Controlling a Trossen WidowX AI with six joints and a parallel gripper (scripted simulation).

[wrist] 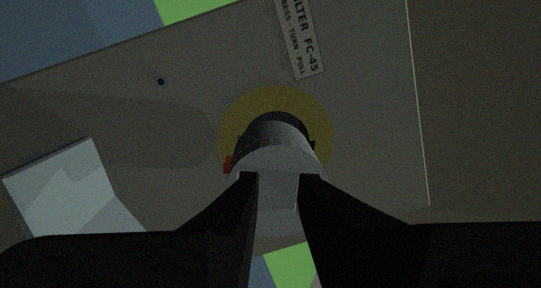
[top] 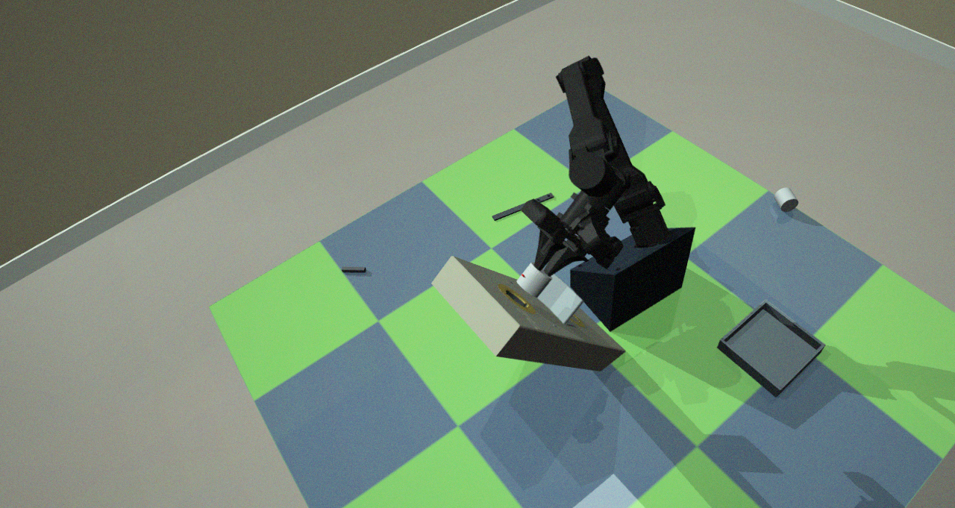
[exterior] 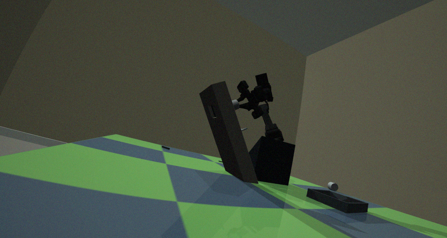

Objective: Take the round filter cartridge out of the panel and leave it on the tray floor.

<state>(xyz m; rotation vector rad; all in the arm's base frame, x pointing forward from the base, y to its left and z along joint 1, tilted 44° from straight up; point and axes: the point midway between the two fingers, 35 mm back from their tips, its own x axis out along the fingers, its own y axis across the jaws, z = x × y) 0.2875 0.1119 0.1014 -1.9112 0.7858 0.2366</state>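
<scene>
My gripper tip is now 10 mm short of the grey round filter cartridge and 10 mm above it. The rest, counted from my gripper tip: dark tray (380 mm behind, 300 mm below, 270 mm to the left); pale grey flap (130 mm below, 40 mm behind, 10 mm to the right); short black piece (490 mm to the right, 300 mm below, 210 mm ahead).
</scene>
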